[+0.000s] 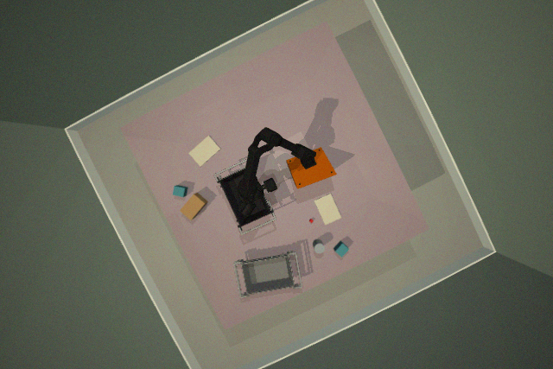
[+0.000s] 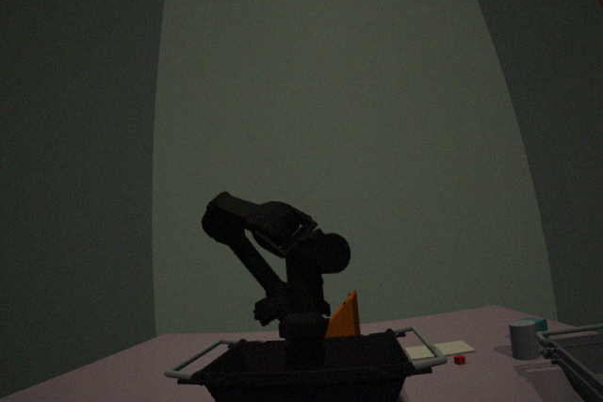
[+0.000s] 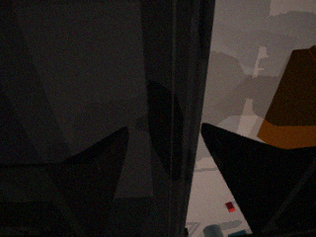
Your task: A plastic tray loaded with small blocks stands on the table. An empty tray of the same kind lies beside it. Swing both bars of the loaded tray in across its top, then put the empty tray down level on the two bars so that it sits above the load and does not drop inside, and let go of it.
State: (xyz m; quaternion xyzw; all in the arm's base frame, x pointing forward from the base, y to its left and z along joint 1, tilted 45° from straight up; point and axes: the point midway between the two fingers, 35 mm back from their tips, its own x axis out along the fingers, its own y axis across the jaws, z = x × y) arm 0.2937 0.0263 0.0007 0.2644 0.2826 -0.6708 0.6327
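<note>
Right now the black tray is 80 mm ahead of my gripper tip, 30 mm above it and 10 mm to the left of it. From my gripper tip the other things lie so: small red cube: 290 mm to the left, 180 mm behind, 70 mm below; then grey cylinder: 420 mm to the left, 160 mm behind, 40 mm below; then tan block: 370 mm ahead, 50 mm to the right, 50 mm below.
</note>
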